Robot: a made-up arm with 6 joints. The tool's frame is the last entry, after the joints.
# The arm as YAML. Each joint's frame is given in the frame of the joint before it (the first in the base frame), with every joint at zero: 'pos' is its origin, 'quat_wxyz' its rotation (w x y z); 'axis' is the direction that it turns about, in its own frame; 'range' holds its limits. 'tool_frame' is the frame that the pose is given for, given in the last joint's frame.
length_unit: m
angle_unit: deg
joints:
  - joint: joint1
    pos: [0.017, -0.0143, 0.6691]
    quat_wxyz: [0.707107, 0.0, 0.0, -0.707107]
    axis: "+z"
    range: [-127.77, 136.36]
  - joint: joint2
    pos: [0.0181, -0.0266, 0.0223]
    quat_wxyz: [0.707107, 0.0, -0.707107, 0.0]
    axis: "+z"
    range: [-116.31, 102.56]
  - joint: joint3
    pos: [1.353, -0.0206, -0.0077]
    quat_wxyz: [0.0, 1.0, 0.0, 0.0]
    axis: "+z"
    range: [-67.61, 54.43]
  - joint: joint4
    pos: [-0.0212, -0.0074, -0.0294]
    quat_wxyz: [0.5, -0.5, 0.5, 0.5]
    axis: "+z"
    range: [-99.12, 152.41]
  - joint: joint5
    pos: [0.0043, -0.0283, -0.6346]
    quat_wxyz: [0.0, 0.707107, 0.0, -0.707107]
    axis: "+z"
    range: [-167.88, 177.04]
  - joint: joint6
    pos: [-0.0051, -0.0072, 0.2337]
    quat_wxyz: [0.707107, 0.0, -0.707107, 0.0]
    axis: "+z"
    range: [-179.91, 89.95]
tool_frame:
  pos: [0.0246, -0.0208, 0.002]
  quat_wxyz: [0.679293, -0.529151, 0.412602, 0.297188]
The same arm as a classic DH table. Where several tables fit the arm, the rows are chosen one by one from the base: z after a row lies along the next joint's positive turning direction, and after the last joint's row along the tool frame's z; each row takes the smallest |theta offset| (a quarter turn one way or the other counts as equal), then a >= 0, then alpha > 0; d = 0 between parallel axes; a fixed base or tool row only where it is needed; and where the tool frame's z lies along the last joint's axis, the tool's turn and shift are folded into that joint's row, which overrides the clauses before.
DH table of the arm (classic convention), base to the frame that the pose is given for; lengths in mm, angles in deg. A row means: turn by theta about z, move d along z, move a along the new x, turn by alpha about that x. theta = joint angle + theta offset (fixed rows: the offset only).
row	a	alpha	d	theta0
base (fixed)	22.2	0	0	-40.07
joint1	-26.6	-90	691.4	40.07
joint2	-1353.2	180	0	89.13
joint3	21.2	90	-3.6	-0.87
joint4	-28.3	-90	-642	0
joint5	7.2	90	229.4	0
joint6	29	-84.29	8.5	75.68
tool (fixed)	0	0	-14.1	61.57
Joint limits (deg, base to tool): -127.77..136.36 -116.31..102.56 -67.61..54.43 -99.12..152.41 -167.88..177.04 -179.91..89.95

